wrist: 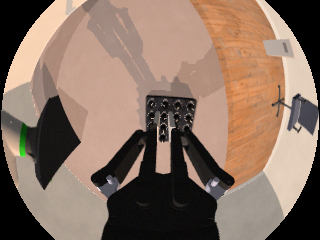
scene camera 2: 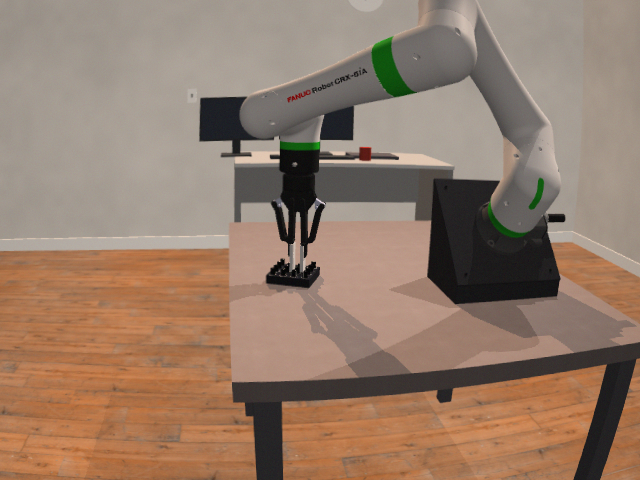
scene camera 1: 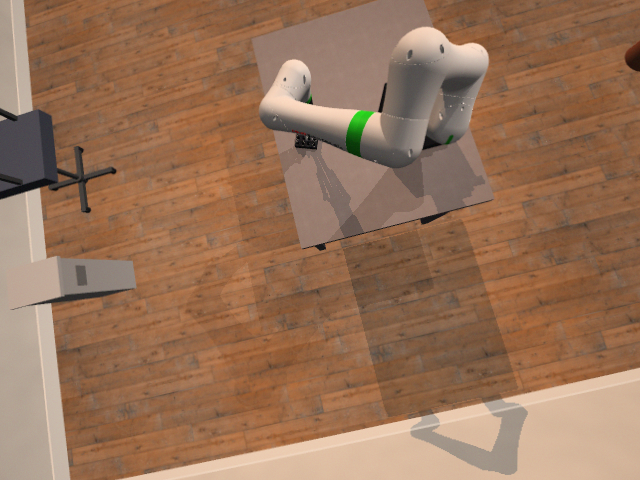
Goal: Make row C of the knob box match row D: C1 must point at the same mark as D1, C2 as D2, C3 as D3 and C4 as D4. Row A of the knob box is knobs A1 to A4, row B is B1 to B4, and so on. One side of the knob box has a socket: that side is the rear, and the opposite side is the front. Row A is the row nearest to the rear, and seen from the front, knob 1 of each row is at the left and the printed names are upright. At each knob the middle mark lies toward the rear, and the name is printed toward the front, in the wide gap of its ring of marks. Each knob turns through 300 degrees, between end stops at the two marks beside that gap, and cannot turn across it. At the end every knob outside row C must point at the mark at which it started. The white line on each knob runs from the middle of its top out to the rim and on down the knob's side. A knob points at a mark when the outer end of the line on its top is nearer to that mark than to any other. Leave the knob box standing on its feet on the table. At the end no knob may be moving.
Labels:
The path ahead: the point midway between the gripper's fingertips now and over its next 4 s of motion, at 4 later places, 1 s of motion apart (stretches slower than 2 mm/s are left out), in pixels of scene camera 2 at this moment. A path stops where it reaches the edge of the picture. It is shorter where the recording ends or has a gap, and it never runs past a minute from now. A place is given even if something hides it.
The gripper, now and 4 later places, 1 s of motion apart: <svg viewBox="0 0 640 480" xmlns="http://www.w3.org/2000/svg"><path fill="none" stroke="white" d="M297 270L297 256L297 251L297 247L297 259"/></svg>

